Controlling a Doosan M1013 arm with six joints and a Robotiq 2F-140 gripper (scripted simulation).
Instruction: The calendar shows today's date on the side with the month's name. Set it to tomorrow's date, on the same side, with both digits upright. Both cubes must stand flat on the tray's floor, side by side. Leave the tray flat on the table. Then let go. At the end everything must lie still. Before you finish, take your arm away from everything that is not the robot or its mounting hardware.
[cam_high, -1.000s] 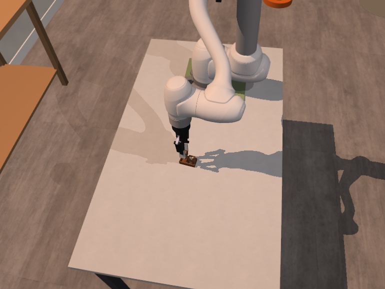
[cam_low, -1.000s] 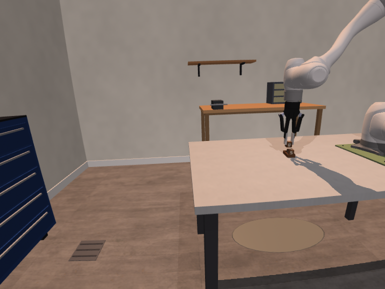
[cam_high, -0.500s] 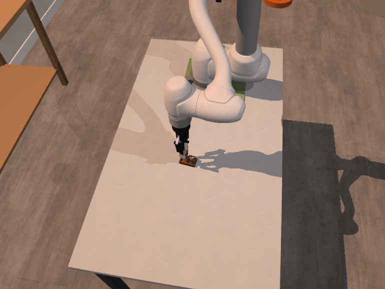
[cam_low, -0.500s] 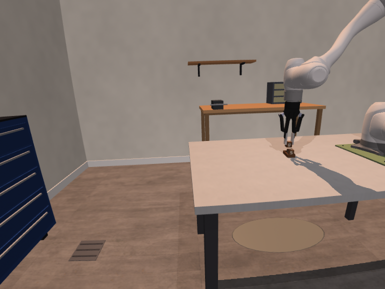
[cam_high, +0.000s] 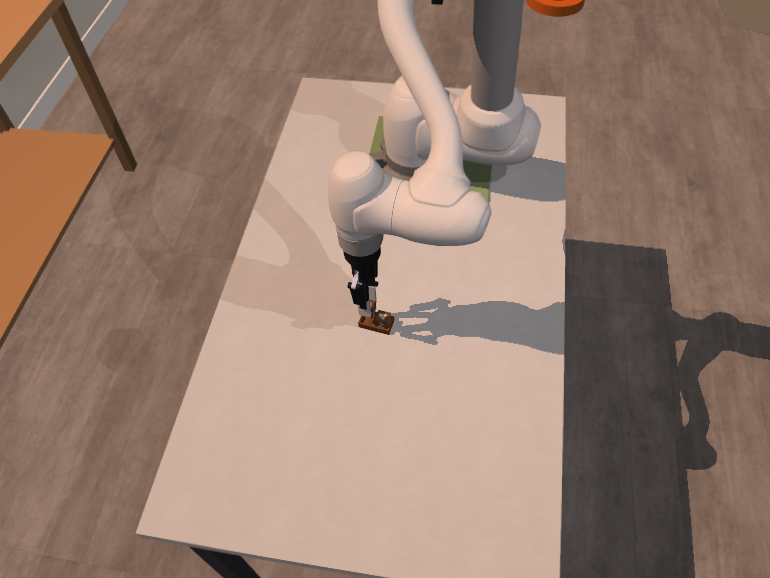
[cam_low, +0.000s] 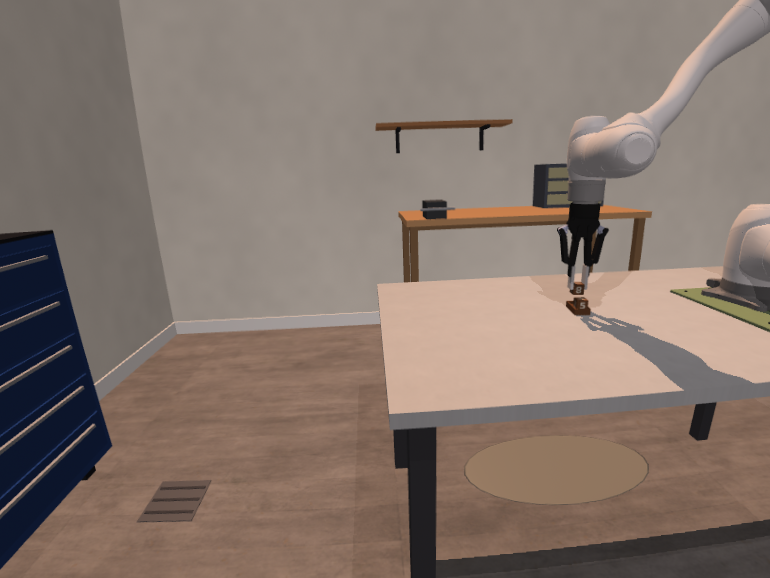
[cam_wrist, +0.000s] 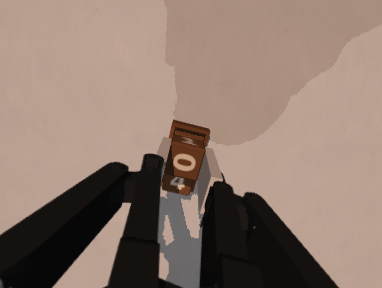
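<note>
Right now the brown digit cube is 3 cm below my hand. From my hand the other things lie so: tray (2 cm to the left, 8 cm below).
</note>
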